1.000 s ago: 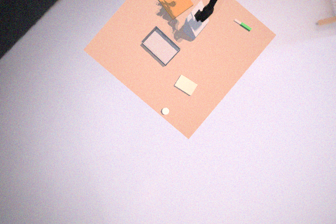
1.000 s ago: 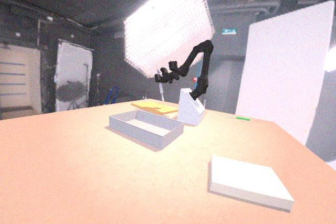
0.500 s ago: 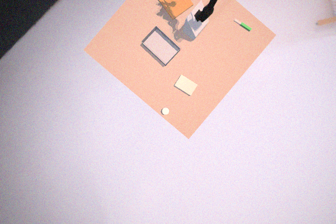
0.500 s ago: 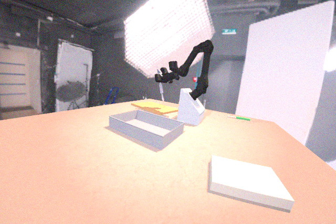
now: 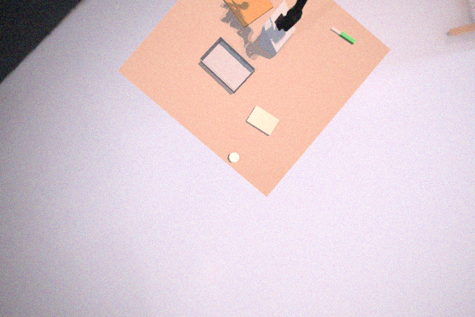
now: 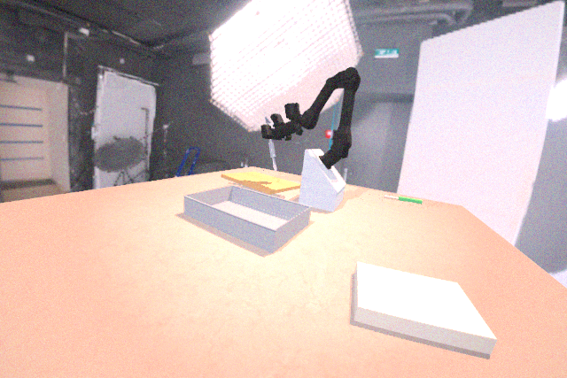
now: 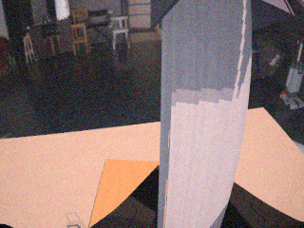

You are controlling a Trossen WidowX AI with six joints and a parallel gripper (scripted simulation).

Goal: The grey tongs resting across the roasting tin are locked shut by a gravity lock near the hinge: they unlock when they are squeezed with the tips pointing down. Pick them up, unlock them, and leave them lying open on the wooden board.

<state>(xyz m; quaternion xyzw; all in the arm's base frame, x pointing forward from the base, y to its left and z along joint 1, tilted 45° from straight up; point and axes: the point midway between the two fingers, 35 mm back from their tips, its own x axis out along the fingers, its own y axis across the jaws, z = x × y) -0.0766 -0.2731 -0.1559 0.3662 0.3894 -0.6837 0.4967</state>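
Now: the orange wooden board 220 mm below my gripper tip. From my gripper tip the other things lie so: white disc (880 mm ahead, 620 mm to the left, 210 mm below); flat cream block (570 mm ahead, 620 mm to the left, 220 mm below); pale grey roasting tin (440 mm ahead, 210 mm to the left, 200 mm below).
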